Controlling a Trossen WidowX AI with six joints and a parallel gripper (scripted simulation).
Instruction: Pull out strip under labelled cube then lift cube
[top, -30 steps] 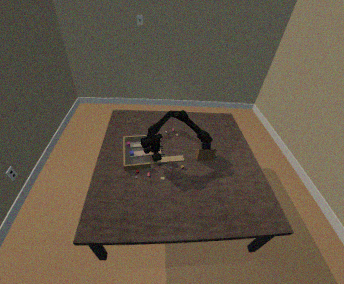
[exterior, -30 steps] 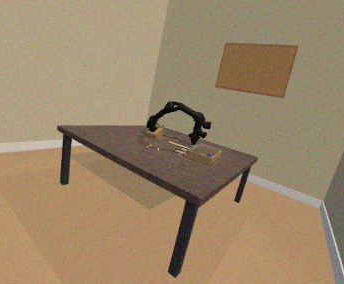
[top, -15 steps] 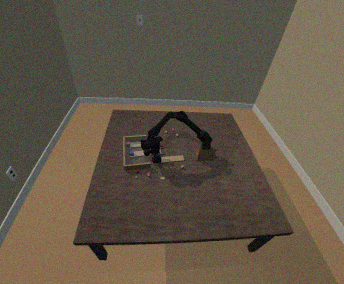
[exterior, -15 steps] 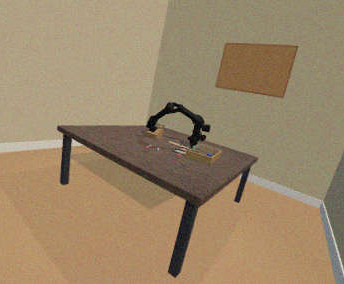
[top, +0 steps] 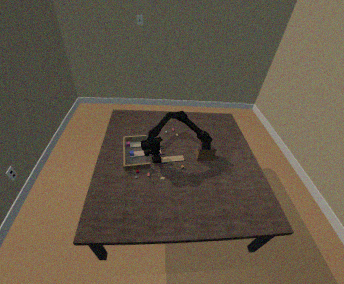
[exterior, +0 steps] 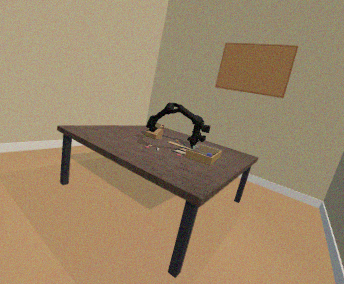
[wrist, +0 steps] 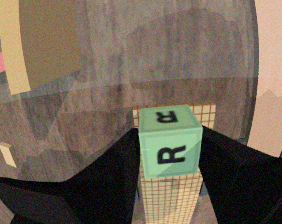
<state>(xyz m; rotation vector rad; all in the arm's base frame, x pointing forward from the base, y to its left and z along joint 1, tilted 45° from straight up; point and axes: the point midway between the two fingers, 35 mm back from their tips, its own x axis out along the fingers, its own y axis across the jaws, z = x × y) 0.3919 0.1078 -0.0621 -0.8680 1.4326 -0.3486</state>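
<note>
Now: gripper tip 130 mm past the grey piece, 50 mm to the right of it and 10 mm above it.
</note>
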